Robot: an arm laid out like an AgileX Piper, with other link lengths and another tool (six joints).
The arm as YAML. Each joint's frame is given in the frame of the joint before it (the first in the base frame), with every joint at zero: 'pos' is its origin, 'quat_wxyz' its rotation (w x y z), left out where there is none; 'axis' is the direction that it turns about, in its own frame. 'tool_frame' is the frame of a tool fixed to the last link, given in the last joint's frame.
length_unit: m
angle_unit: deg
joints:
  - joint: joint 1
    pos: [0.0, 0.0, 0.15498]
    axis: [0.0, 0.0, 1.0]
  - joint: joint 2
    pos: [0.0, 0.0, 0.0]
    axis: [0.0, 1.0, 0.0]
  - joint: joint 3
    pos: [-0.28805, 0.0, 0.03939]
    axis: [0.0, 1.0, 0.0]
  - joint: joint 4
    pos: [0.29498, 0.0, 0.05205]
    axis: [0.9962, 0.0, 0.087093]
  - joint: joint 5
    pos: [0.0, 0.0, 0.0]
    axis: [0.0, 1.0, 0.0]
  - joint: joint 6
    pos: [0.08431, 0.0, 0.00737]
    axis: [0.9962, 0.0, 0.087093]
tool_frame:
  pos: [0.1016, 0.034, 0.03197]
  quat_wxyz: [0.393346, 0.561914, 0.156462, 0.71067]
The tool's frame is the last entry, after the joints.
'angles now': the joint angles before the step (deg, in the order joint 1, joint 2, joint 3, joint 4, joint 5, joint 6). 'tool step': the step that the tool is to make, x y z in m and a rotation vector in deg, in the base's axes. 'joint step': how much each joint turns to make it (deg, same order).
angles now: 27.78 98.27 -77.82 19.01 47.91 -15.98
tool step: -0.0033 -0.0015 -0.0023 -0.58 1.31 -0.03
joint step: 0.00 -0.01 0.00 -0.31 1.36 0.63
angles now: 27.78 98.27 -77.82 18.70 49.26 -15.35
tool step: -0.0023 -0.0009 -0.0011 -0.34 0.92 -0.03
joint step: 0.00 -0.01 -0.05 -0.15 0.99 0.43
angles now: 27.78 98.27 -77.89 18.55 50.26 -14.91
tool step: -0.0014 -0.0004 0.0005 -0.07 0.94 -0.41
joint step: 0.00 0.00 -0.27 -0.05 0.98 0.83
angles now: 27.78 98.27 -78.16 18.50 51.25 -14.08
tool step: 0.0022 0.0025 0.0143 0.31 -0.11 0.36
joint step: 0.00 0.18 -2.86 -0.17 2.44 0.49
